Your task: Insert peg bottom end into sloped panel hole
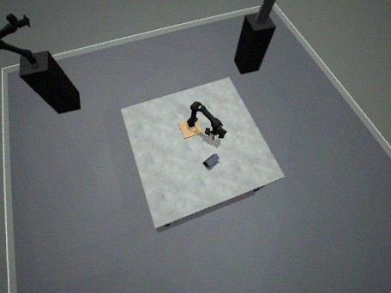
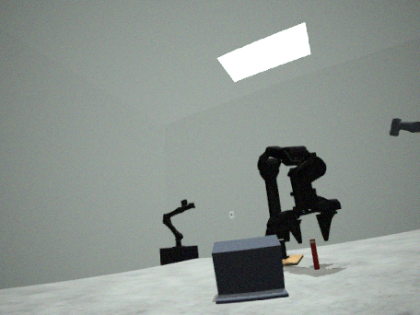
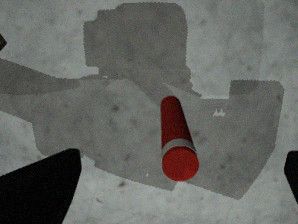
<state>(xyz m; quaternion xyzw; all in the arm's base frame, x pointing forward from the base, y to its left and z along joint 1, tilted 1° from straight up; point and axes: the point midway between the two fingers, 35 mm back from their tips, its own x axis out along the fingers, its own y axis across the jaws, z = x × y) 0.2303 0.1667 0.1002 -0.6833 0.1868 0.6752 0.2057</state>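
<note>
Right now my gripper tip is 2 cm above the round red peg. Also, from my gripper tip: blue-grey block (22 cm ahead, 10 cm to the right, 2 cm below).
</note>
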